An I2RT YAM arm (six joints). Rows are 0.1 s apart.
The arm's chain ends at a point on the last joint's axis. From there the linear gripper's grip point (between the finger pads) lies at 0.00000 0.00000 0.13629 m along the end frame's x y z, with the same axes.
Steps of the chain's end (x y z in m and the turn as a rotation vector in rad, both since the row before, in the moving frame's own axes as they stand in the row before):
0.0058, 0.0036, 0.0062, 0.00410, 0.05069, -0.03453
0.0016, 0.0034, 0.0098, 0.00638, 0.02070, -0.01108
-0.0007, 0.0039, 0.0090, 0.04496, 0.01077, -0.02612
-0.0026, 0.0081, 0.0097, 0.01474, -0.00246, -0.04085
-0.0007, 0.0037, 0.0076, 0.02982, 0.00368, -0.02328
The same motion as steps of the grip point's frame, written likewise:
0.0127, 0.0029, 0.0060, 0.00410, 0.05069, -0.03453
0.0044, 0.0025, 0.0098, 0.00638, 0.02070, -0.01108
0.0007, -0.0022, 0.0089, 0.04496, 0.01077, -0.02612
-0.0030, 0.0061, 0.0097, 0.01474, -0.00246, -0.04085
-0.0002, -0.0004, 0.0075, 0.02982, 0.00368, -0.02328

